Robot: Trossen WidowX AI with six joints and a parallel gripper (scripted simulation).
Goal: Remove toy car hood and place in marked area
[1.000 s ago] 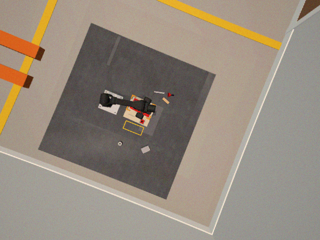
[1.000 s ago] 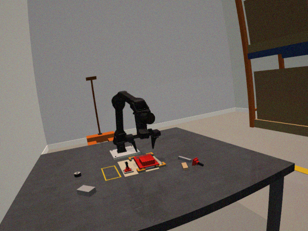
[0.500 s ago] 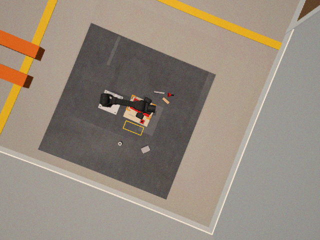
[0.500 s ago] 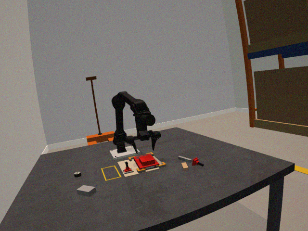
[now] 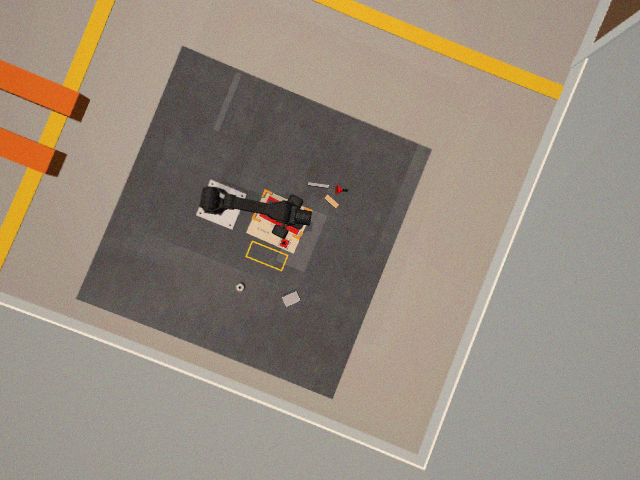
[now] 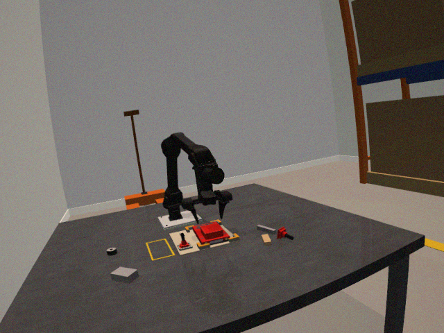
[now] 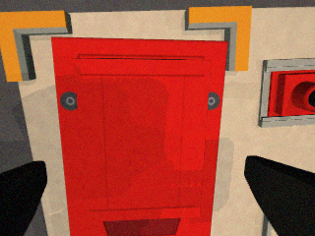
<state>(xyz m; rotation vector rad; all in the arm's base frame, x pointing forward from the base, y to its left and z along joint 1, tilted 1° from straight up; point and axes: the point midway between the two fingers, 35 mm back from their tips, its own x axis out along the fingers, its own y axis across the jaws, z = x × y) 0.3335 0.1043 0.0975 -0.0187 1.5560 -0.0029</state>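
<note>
Right now my gripper tip is 40 mm above the hood. The rest, counted from my gripper tip: wooden block 130 mm ahead, 170 mm to the left, 70 mm below; then grey block 180 mm ahead, 330 mm to the right, 60 mm below; then grey bar 40 mm ahead, 210 mm to the left, 70 mm below.
</note>
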